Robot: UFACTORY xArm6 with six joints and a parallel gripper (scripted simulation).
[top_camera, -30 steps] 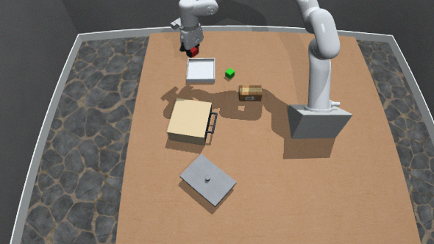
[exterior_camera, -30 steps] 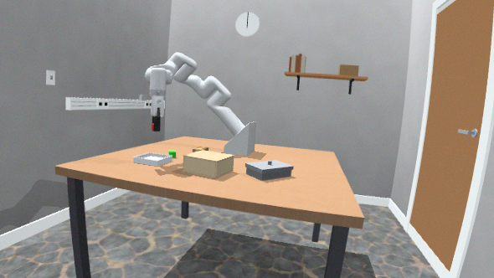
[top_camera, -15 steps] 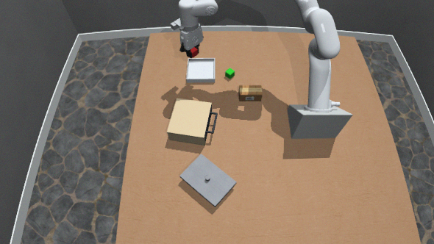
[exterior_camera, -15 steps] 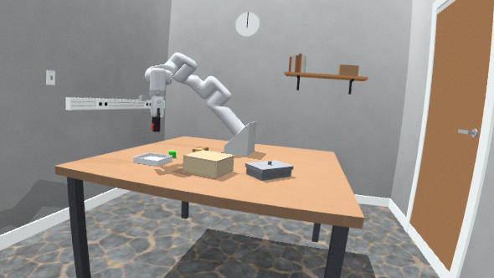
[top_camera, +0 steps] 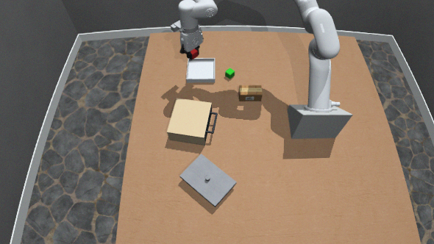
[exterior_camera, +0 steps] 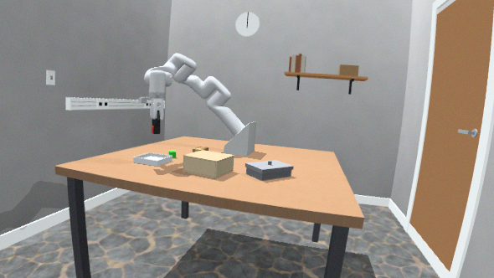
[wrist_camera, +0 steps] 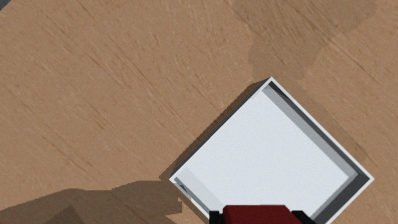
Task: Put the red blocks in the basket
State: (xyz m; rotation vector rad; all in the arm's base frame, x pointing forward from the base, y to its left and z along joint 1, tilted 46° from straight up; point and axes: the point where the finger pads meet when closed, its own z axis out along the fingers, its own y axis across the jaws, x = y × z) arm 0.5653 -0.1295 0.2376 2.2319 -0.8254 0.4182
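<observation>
Now: hand 3 cm past the white basket, 3 cm to the left of it and 16 cm above it. Also, from my hand: metal box 11 cm behind, 56 cm to the left, 15 cm below; then flat lid 11 cm behind, 56 cm to the left, 13 cm below; then taped cardboard box 28 cm behind, 12 cm to the left, 14 cm below.
</observation>
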